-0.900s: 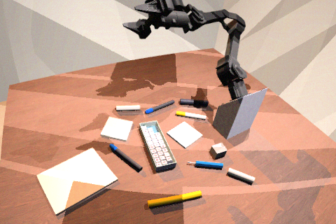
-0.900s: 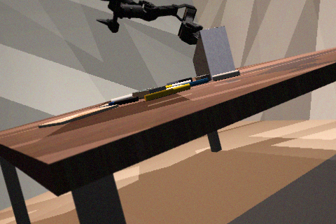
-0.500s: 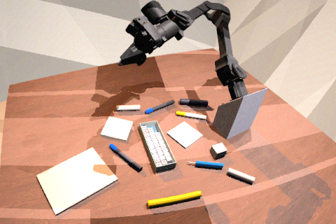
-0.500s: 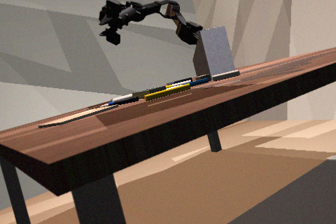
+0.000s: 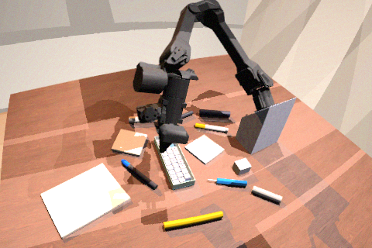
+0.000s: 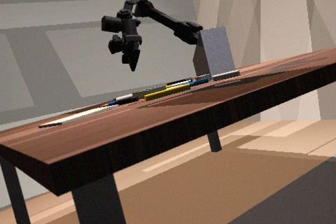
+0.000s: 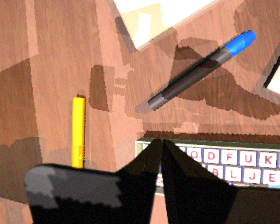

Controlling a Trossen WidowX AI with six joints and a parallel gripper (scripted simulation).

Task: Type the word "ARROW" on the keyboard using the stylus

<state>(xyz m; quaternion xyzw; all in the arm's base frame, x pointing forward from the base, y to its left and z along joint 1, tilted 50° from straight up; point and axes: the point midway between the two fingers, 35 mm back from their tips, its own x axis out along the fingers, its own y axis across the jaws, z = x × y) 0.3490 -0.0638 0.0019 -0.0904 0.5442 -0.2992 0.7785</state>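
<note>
Now: gripper tip 140 mm past the blue stylus, 110 mm to the right of it and 100 mm above it. Round my gripper tip: white notebook: 230 mm ahead, 100 mm below, 20 mm to the right; yellow marker: 180 mm to the left, 100 mm below; white block: 170 mm to the right, 100 mm below, 20 mm ahead.
</note>
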